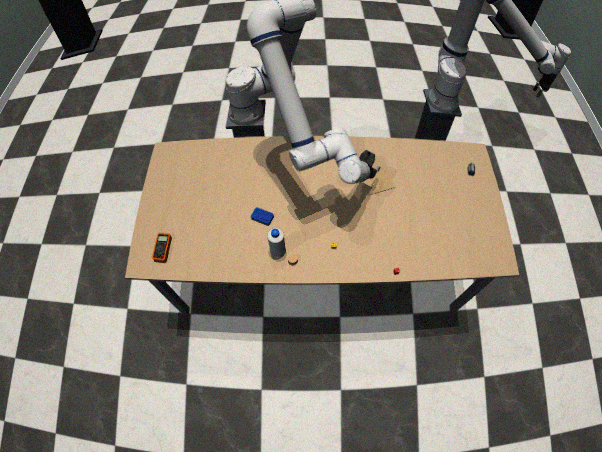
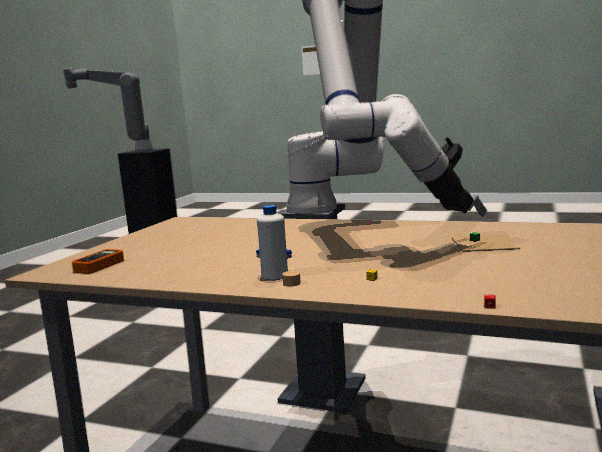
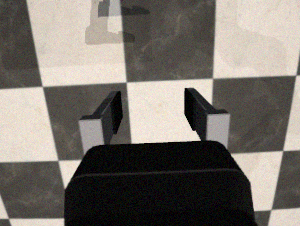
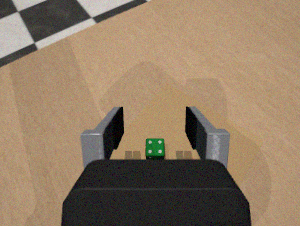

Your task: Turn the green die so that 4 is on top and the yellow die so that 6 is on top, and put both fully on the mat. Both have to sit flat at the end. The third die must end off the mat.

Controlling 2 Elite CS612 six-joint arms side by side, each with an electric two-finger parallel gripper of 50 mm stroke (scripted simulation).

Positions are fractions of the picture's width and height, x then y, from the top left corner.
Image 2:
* thin tan mat: 0.82,0.54
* multimeter: 0.18,0.57
